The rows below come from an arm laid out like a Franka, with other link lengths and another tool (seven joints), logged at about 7 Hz.
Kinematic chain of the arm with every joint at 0, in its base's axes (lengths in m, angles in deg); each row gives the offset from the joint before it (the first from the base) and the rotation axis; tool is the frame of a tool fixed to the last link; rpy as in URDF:
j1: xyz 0 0 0.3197 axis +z
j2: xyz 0 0 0 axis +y
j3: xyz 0 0 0.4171 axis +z
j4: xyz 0.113 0 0 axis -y
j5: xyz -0.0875 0 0.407 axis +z
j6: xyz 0 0 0 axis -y
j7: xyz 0.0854 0 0 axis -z
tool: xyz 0.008 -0.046 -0.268 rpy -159.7 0 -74.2
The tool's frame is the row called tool.
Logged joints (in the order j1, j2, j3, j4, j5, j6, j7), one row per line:
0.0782 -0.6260 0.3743 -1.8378 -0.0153 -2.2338 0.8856
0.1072 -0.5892 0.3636 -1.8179 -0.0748 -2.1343 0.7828
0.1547 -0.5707 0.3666 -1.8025 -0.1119 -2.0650 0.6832
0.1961 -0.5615 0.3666 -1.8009 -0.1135 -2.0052 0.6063
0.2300 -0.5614 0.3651 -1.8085 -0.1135 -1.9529 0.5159
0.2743 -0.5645 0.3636 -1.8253 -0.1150 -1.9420 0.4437
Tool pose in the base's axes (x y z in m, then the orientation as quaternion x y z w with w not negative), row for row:
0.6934 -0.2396 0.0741 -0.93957 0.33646 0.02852 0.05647
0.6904 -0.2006 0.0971 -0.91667 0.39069 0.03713 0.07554
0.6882 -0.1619 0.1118 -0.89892 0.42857 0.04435 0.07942
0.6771 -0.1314 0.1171 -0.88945 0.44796 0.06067 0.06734
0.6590 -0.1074 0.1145 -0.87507 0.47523 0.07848 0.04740
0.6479 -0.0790 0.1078 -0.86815 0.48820 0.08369 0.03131
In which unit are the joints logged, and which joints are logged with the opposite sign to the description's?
The joints are logged in radians. Opposite sign: j2, j3, j5, j6, j7.
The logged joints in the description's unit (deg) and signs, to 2 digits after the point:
4.48 35.87 -21.45 -105.30 0.88 127.99 -50.74
6.14 33.76 -20.83 -104.16 4.29 122.29 -44.85
8.86 32.70 -21.00 -103.28 6.41 118.32 -39.14
11.24 32.17 -21.00 -103.18 6.50 114.89 -34.74
13.18 32.17 -20.92 -103.62 6.50 111.89 -29.56
15.72 32.34 -20.83 -104.58 6.59 111.27 -25.42

